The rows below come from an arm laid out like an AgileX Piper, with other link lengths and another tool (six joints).
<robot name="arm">
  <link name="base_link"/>
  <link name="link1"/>
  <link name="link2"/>
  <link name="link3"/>
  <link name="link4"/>
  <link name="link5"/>
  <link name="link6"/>
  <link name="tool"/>
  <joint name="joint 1" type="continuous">
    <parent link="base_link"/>
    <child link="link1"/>
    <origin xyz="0 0 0.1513" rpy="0 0 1.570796"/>
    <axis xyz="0 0 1"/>
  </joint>
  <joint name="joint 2" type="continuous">
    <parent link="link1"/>
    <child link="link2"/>
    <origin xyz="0 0 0" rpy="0 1.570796 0"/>
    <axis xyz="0 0 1"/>
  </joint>
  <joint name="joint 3" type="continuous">
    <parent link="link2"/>
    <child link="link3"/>
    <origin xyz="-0.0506 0.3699 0"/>
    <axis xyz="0 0 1"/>
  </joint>
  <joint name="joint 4" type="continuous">
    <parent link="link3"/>
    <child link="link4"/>
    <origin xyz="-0.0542 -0.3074 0" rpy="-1.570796 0 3.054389"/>
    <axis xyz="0 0 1"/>
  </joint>
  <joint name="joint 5" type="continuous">
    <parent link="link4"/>
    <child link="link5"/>
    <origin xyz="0 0 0" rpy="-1.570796 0 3.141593"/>
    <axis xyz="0 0 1"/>
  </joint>
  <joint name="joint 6" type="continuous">
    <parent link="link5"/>
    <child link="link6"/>
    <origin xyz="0 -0.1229 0" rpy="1.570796 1.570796 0"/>
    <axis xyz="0 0 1"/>
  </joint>
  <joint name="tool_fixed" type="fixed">
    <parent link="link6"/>
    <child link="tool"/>
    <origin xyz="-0.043 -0.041 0.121" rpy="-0.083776 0 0.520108"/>
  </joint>
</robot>
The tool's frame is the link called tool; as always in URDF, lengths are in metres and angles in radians. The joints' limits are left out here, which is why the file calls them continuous.
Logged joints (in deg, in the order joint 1, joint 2, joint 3, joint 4, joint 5, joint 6), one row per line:
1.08, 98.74, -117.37, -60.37, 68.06, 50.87
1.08, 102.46, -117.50, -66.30, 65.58, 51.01
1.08, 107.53, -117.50, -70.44, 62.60, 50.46
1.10, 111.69, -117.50, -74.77, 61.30, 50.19
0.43, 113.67, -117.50, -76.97, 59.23, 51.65
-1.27, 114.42, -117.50, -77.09, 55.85, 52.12
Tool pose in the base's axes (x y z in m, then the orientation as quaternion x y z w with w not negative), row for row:
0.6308, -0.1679, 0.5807, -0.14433, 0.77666, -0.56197, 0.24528
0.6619, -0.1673, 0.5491, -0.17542, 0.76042, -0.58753, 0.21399
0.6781, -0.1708, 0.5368, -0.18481, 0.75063, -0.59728, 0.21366
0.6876, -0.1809, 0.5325, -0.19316, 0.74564, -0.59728, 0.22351
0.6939, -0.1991, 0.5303, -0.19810, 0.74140, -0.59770, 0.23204
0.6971, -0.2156, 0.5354, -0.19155, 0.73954, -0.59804, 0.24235
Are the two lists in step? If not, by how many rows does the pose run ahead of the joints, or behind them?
The pose runs 2 rows ahead of the joints: the pose in row i belongs to the joints in row i + 2.
